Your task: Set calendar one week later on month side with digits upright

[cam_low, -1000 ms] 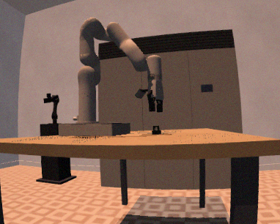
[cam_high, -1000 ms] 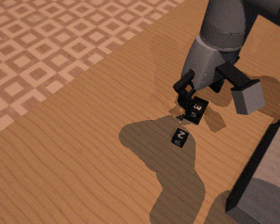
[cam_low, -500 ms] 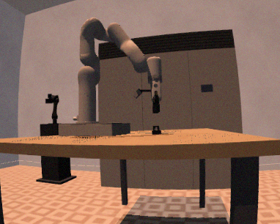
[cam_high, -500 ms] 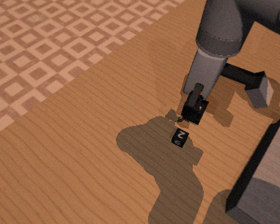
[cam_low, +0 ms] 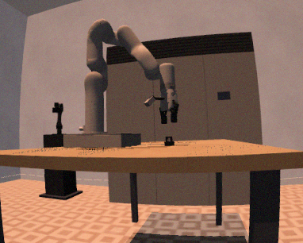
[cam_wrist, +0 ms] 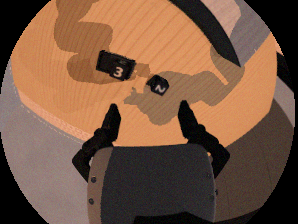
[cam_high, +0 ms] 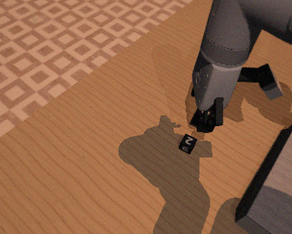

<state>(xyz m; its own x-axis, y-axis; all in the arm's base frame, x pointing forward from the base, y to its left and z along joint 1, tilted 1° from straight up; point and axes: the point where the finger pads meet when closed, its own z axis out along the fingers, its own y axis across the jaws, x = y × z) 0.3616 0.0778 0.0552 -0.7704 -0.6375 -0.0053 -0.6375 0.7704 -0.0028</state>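
The black digit cube is 100 mm below my hand, 30 mm to the left of it and 10 mm behind it. Also, from my hand: black cube: 90 mm below, 60 mm to the right, 10 mm ahead.
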